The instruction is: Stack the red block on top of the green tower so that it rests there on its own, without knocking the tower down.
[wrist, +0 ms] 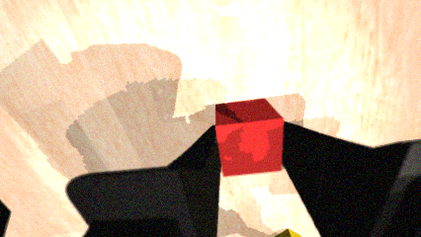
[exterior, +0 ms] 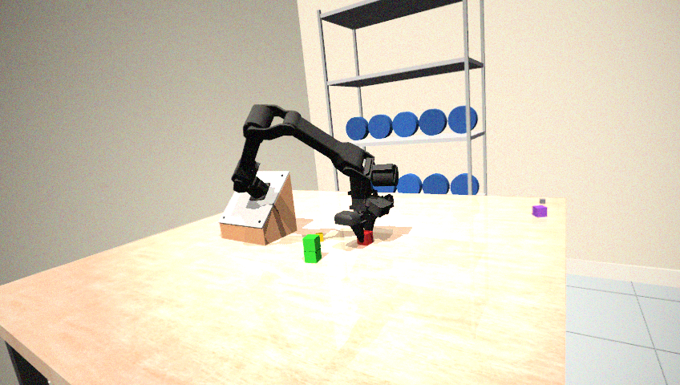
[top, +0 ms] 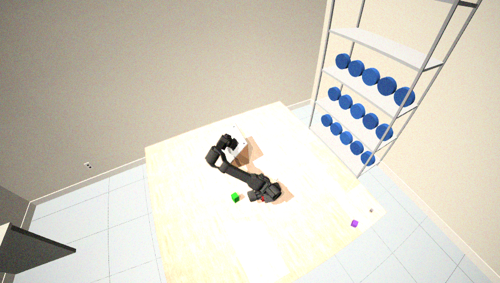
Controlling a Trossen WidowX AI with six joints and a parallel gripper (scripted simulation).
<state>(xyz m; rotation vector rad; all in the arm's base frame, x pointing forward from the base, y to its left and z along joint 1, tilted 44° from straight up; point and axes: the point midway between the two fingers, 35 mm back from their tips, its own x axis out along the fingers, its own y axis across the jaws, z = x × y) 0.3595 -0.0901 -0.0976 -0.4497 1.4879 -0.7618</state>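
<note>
Right now the small yellow block is 15 cm behind my gripper tip and 1 cm to the right of it. Round my gripper tip: purple cube 43 cm ahead, 35 cm to the left, 1 cm above; small grey cube 51 cm to the left, 44 cm ahead; red block 1 cm above.
</note>
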